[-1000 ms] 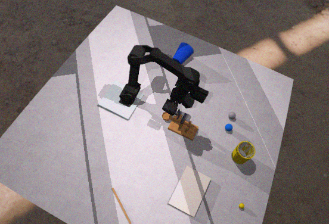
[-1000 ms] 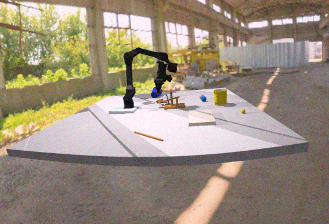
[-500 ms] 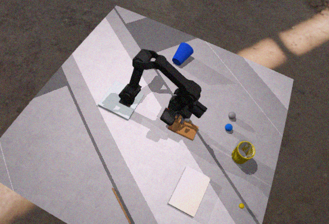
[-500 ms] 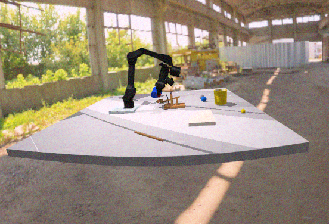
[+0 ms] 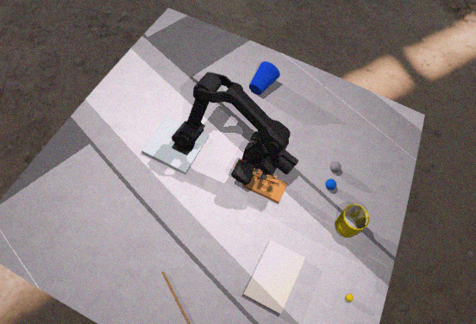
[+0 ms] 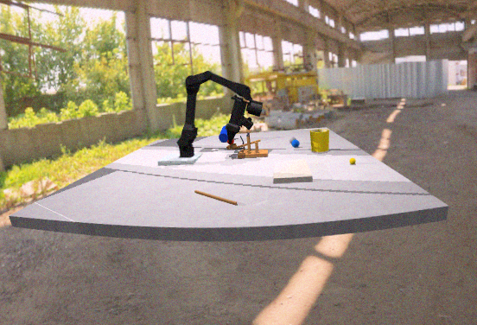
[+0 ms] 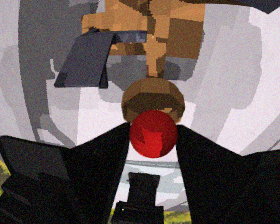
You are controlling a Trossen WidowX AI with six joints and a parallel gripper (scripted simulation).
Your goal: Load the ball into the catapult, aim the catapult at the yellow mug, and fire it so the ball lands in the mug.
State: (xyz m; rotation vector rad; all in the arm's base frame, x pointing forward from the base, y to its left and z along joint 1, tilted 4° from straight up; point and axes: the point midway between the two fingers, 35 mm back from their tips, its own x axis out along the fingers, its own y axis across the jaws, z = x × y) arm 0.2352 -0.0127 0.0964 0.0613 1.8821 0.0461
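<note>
Right now my gripper tip is 1 cm below the red ball. From my gripper tip the other things lie so: blue ball: 32 cm ahead, 11 cm to the left, 5 cm below; wooden catapult: 7 cm ahead, 2 cm to the left, 2 cm below; grey ball: 32 cm ahead, 18 cm to the left, 5 cm below.
</note>
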